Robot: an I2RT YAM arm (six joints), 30 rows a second.
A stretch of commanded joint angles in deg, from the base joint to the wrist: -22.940 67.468 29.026 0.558 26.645 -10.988; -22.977 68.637 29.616 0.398 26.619 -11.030; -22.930 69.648 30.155 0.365 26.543 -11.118; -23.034 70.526 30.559 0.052 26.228 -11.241; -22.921 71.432 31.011 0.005 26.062 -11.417; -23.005 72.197 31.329 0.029 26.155 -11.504; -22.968 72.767 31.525 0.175 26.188 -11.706; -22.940 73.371 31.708 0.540 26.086 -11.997; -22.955 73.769 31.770 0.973 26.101 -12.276; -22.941 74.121 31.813 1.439 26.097 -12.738; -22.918 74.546 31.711 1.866 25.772 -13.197; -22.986 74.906 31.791 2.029 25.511 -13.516; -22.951 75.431 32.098 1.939 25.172 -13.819; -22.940 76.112 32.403 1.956 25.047 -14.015; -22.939 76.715 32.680 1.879 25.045 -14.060
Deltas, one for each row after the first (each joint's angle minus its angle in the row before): -0.037 1.169 0.590 -0.160 -0.026 -0.042; 0.047 1.011 0.539 -0.033 -0.076 -0.088; -0.104 0.878 0.404 -0.313 -0.315 -0.123; 0.113 0.906 0.452 -0.047 -0.166 -0.176; -0.084 0.765 0.318 0.024 0.093 -0.087; 0.037 0.570 0.196 0.146 0.033 -0.202; 0.028 0.604 0.183 0.365 -0.102 -0.291; -0.015 0.398 0.062 0.433 0.015 -0.279; 0.014 0.352 0.043 0.466 -0.004 -0.462; 0.023 0.425 -0.102 0.427 -0.325 -0.459; -0.068 0.360 0.080 0.163 -0.261 -0.319; 0.035 0.525 0.307 -0.090 -0.339 -0.303; 0.011 0.681 0.305 0.017 -0.125 -0.196; 0.001 0.603 0.277 -0.077 -0.002 -0.045
